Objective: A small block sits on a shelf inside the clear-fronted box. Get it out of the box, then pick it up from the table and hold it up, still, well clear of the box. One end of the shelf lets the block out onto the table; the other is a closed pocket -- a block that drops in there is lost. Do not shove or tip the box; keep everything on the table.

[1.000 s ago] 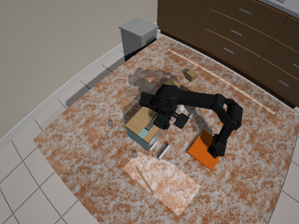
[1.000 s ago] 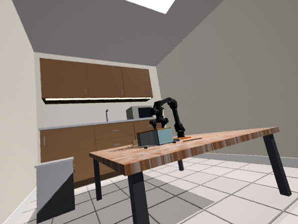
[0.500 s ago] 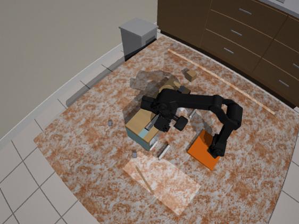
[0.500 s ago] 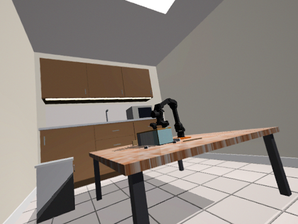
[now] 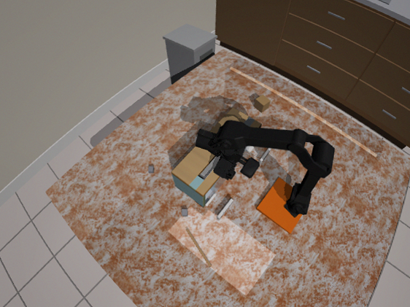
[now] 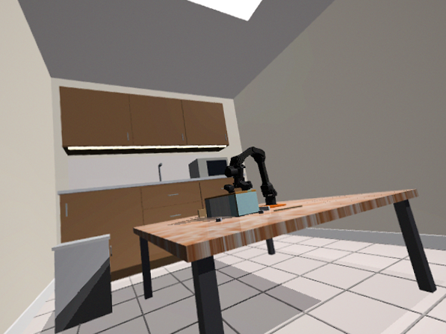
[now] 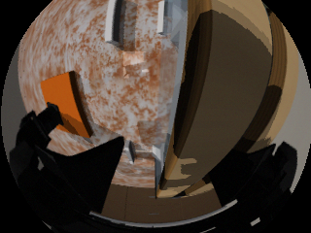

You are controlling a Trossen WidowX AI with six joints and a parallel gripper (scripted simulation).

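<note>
Right now my gripper tip is 5 cm short of the purple block and 2 cm to the left of it. The rest, counted from my gripper tip: box: 3 cm ahead, 2 cm below; then thin stick: 15 cm behind, 30 cm to the left, 8 cm below; then tan cube: 16 cm ahead, 36 cm to the right, 6 cm below.
</note>
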